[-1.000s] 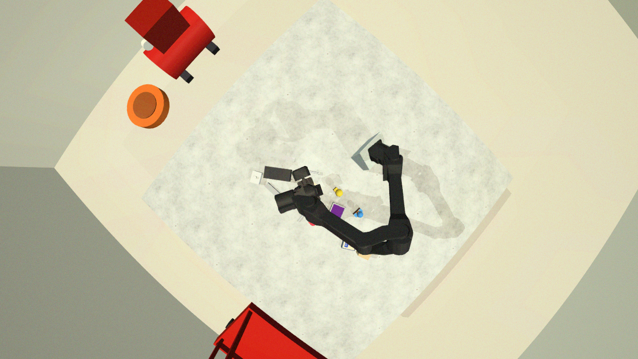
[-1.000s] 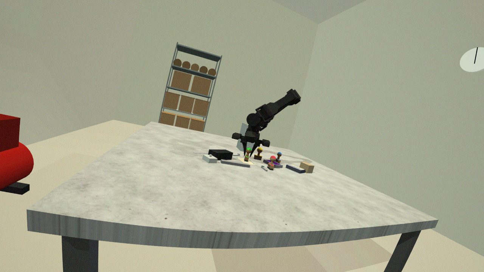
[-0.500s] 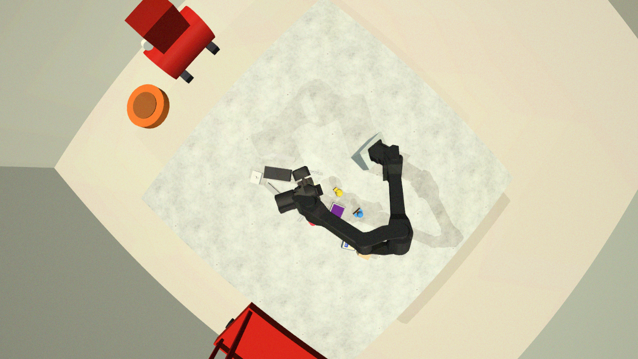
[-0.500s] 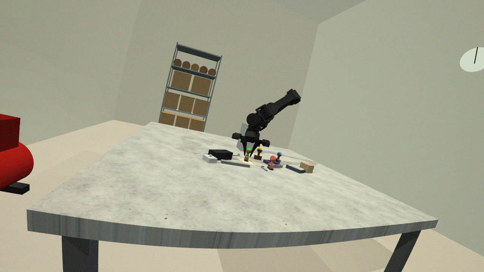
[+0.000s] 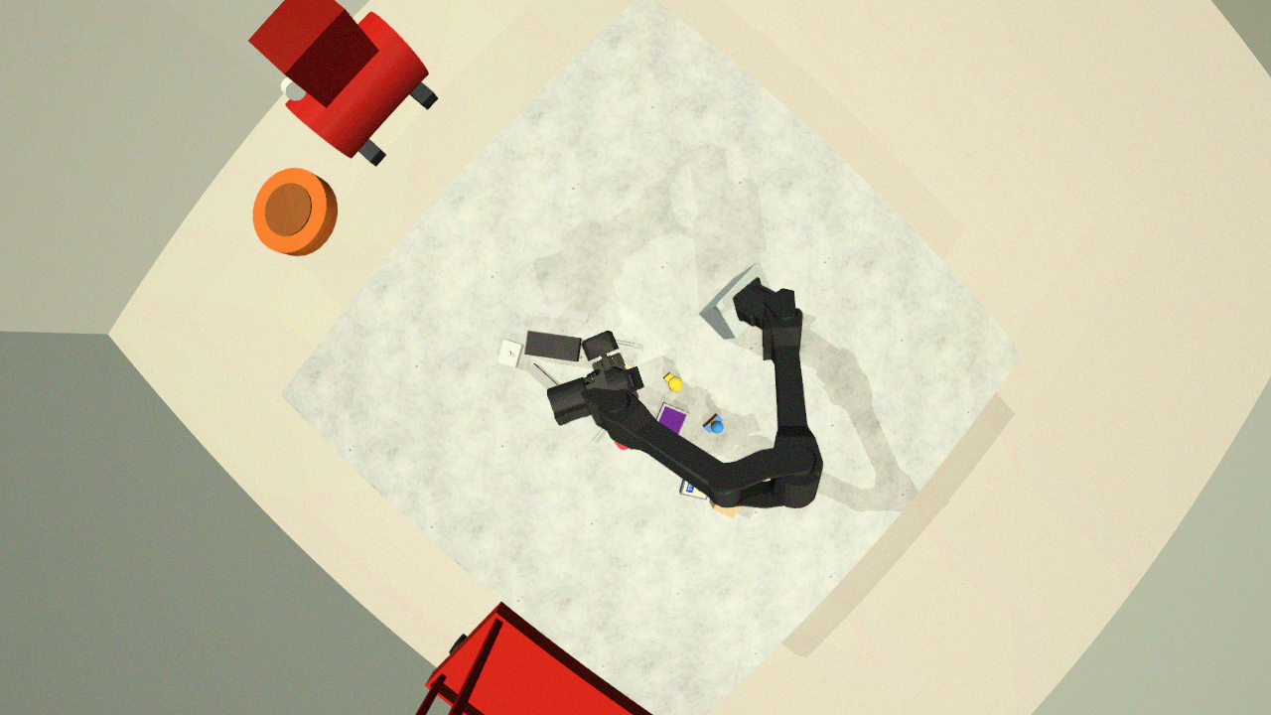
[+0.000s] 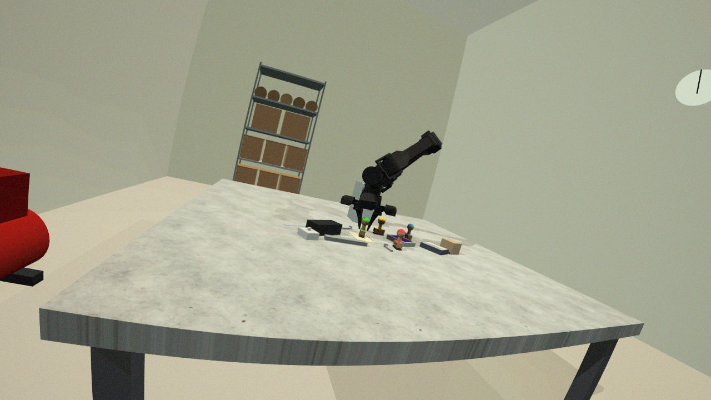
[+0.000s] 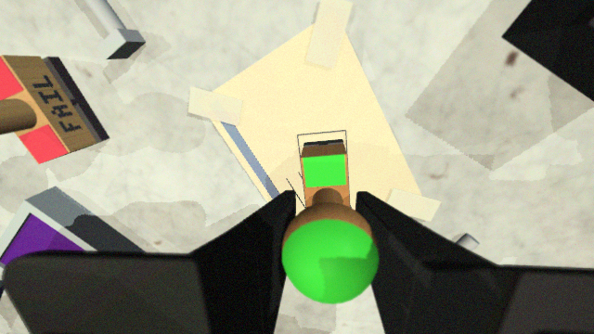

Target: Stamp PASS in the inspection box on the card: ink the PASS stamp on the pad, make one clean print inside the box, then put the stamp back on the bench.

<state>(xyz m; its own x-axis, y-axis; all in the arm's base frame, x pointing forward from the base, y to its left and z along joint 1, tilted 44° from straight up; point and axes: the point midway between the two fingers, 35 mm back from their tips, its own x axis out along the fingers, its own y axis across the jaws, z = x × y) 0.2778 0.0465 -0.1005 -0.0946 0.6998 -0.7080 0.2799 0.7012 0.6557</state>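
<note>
Now: gripper tip 10 mm short of the cream card and 30 mm above it. Round my gripper tip: green-knobbed stamp right at my gripper tip; then red-knobbed stamp 70 mm ahead, 110 mm to the left; then yellow-knobbed stamp 90 mm behind, 80 mm to the left.
</note>
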